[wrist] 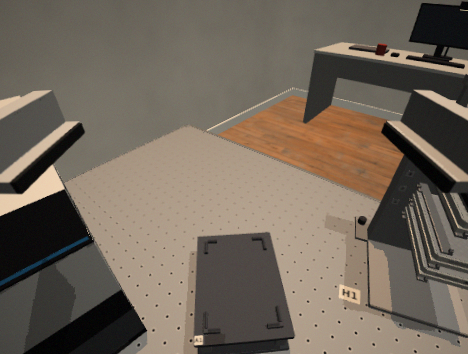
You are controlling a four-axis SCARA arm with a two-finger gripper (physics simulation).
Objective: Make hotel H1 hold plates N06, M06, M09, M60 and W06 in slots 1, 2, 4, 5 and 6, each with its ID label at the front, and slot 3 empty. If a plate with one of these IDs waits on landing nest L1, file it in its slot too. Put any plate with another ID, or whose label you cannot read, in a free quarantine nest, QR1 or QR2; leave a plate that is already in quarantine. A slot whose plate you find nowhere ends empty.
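Note:
There is a hotel back wall (387, 226) here for me to see, and with that wall I also see my gripper (233, 108).

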